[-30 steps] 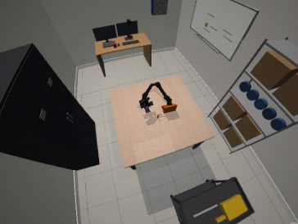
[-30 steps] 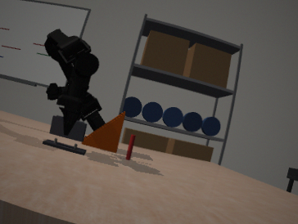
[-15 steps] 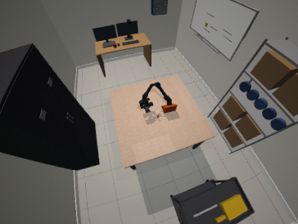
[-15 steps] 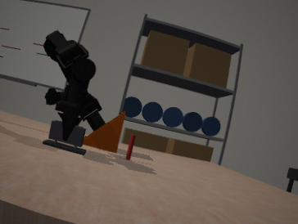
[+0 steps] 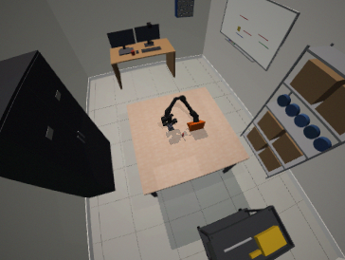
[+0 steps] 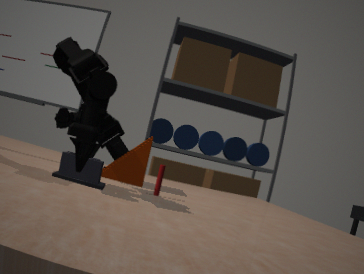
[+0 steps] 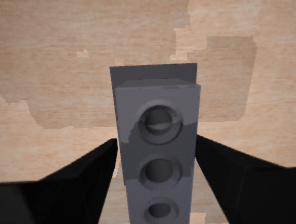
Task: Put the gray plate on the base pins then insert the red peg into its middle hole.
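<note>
Now: the gray plate 20 mm above my gripper tip. From my gripper tip the other things lie so: red peg 200 mm to the left, 90 mm behind, 20 mm above.
</note>
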